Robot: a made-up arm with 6 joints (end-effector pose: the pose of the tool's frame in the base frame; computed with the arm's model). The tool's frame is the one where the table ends. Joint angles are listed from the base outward.
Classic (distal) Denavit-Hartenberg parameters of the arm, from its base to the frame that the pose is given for. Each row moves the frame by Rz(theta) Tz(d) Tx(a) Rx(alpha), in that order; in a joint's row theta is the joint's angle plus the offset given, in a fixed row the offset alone. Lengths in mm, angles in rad.
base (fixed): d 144.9, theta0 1.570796, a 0, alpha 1.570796
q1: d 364.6, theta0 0, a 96.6, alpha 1.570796
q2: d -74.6, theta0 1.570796, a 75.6, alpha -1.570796
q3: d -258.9, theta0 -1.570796, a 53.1, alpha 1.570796
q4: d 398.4, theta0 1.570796, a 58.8, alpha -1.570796
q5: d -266.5, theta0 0, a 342.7, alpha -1.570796
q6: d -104.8, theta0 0, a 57.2, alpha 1.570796
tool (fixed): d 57.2, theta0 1.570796, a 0, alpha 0
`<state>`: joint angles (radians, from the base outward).
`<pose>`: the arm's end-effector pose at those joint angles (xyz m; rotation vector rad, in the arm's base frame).
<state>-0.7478 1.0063 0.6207 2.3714 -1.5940 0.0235</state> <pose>0.1009 0.2440 -0.5458 1.7187 1.2264 0.6223</pose>
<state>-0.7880 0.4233 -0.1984 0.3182 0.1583 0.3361</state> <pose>-0.0911 0.0302 0.1742 -0.6948 0.1162 -0.3503</pose>
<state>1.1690 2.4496 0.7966 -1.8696 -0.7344 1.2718</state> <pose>0.9829 0.5006 -0.3049 -1.0934 2.0782 1.4530</pose>
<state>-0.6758 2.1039 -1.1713 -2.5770 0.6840 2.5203</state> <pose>1.0223 -0.0185 0.5937 -0.1073 1.3901 -2.0230</pose>
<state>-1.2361 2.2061 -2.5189 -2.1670 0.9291 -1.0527</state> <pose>0.7846 0.2400 0.5988 1.4624 -0.9212 -1.9991</pose>
